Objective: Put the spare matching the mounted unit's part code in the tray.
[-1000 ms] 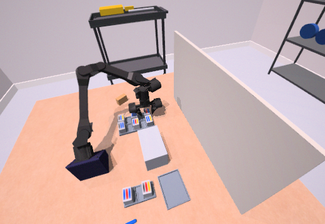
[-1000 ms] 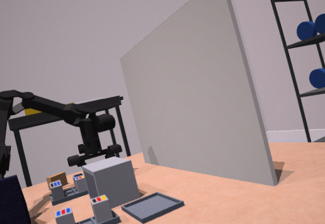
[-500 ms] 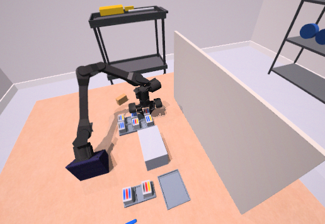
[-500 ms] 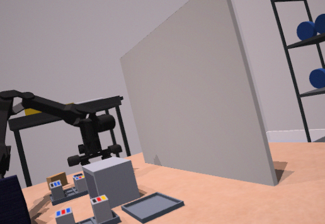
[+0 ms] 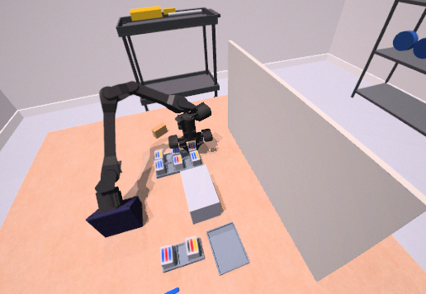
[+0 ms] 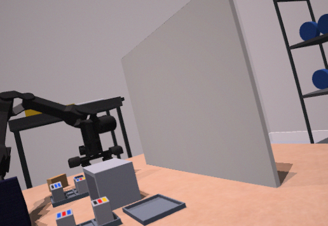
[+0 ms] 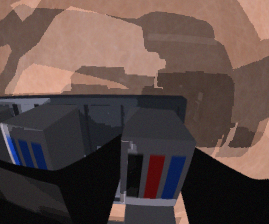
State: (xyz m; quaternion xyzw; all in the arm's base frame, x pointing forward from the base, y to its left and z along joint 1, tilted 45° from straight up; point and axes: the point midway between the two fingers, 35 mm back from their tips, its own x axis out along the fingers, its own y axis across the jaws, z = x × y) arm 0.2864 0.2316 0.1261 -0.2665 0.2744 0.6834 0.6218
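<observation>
Now: the tray 410 mm to the right of my gripper tip, 50 mm ahead of it and 10 mm below it. The rest, counted from my gripper tip: tall grey panel (240 mm ahead, 210 mm to the right, 210 mm above); tan block (180 mm to the left, 150 mm behind, 10 mm above); mounted unit (230 mm to the right, 30 mm above).
</observation>
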